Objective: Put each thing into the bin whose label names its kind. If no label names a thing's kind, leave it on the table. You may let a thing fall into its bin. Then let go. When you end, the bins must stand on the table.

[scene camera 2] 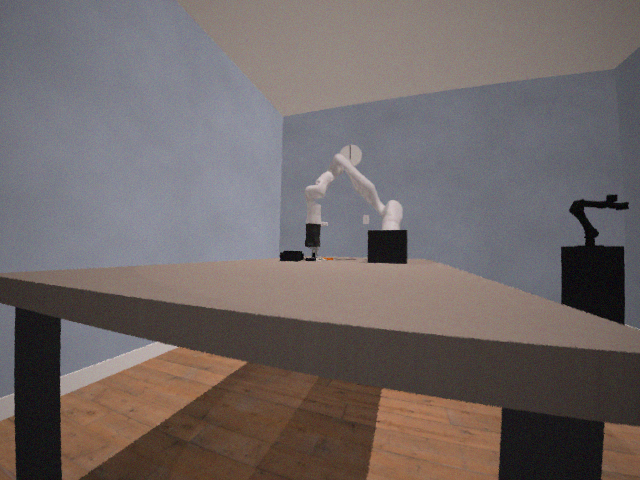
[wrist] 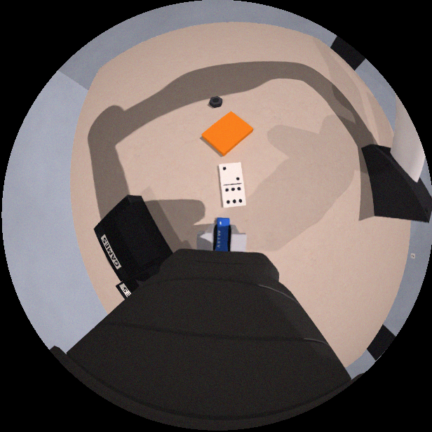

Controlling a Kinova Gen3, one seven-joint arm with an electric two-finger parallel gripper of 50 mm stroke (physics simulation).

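Where they show: arm's base, link origin: (scene camera 2: 389, 247).
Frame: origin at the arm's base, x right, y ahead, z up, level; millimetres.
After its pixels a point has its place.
My gripper (scene camera 2: 313, 254) @[x -66, y 367, z -70 mm] (wrist: 222, 233) is low at the table top, shut on a blue bar (wrist: 223, 223) with pale lettering. A white domino (wrist: 232, 185) with black dots lies just beyond the bar in the wrist view. An orange rectangular slab (wrist: 227, 133) and a small dark hex nut (wrist: 216, 102) lie farther up that view. A black bin (scene camera 2: 291, 255) @[x -248, y 398, z -47 mm] (wrist: 135, 232) labelled GAMES stands left of the gripper. Part of a second label (wrist: 125, 289), ending in "ES", shows below it; the gripper body hides the rest there.
The arm's black base block (scene camera 2: 387, 246) @[x -83, y -6, z 2 mm] (wrist: 397, 185) stands on the table (scene camera 2: 330, 294) @[x -918, y -67, z -74 mm] (wrist: 320, 240), at the right in both views. A second, black arm (scene camera 2: 586, 222) is on a separate pedestal (scene camera 2: 592, 279) beyond the table at the right.
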